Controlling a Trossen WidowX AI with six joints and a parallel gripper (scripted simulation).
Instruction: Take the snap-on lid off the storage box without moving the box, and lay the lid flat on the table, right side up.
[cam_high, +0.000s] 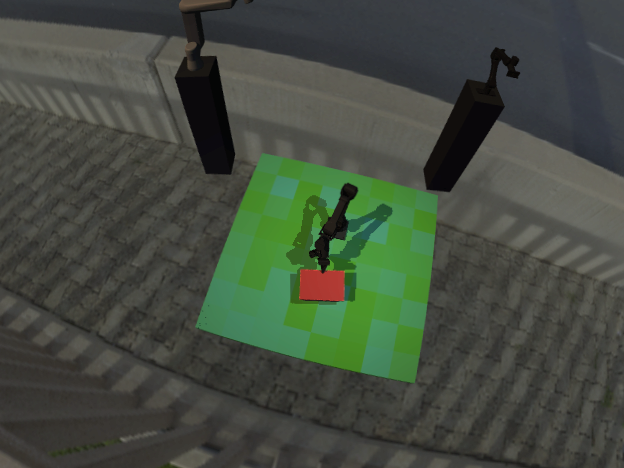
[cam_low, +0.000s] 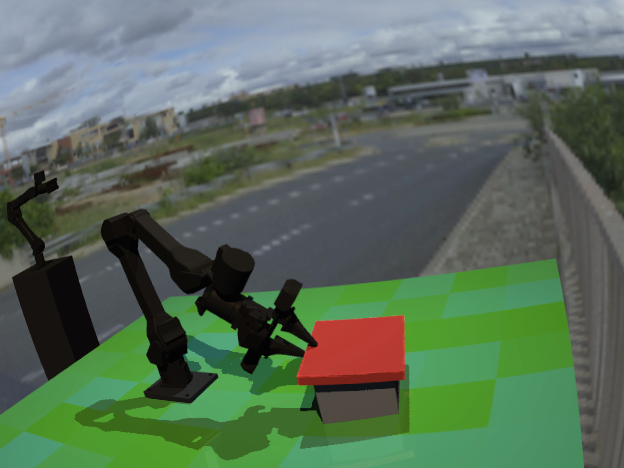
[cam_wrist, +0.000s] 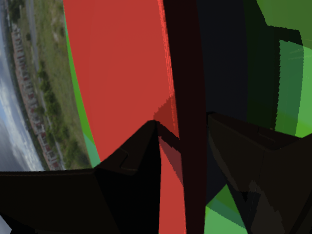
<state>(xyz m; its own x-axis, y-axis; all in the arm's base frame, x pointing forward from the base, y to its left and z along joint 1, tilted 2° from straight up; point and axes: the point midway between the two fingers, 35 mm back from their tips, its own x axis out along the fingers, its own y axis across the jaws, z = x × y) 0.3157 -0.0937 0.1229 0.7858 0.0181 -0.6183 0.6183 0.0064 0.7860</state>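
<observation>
Right now the red lid is 8 cm ahead of my gripper tip. From my gripper tip the other things lie so: grey storage box: 8 cm ahead, 6 cm below.
</observation>
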